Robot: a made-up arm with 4 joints.
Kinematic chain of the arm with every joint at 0, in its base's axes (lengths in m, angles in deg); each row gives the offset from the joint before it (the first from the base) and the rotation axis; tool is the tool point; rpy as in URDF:
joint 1: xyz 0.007 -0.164 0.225 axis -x
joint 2: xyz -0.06 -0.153 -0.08 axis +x
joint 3: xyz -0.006 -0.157 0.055 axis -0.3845 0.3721 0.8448
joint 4: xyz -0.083 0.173 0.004 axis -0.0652 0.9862 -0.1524
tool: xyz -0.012 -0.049 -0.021 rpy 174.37 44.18 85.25
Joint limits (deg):
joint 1: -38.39..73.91
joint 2: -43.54..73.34
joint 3: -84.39..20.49
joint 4: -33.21..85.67
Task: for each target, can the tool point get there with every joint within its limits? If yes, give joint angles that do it. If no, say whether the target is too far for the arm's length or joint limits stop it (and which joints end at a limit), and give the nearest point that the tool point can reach.
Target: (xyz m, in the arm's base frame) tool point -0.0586 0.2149 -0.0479
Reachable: no: joint limits stop it (at a limit: joint 1, joint 2, joint 3, joint 4) | nearest point -0.1722 -0.2401 -0.0045 | short by 0.471 m
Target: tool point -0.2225 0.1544 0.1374
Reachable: no: joint limits stop it (at a limit: joint 1, joint 2) | nearest point -0.1121 -0.2242 0.1501 | short by 0.395 m
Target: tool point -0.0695 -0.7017 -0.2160
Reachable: no: too far | nearest point -0.0079 -0.4036 0.0285 | short by 0.390 m
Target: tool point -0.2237 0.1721 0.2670
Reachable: no: joint limits stop it (at a limit: joint 1, joint 2, joint 3, joint 4) | nearest point -0.1993 -0.1836 0.3684 | short by 0.371 m
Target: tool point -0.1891 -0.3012 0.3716
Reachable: yes | joints 52.77 -6.20 12.03 39.66
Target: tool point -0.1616 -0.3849 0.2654
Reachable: yes | joints 33.77 57.41 2.18 7.22
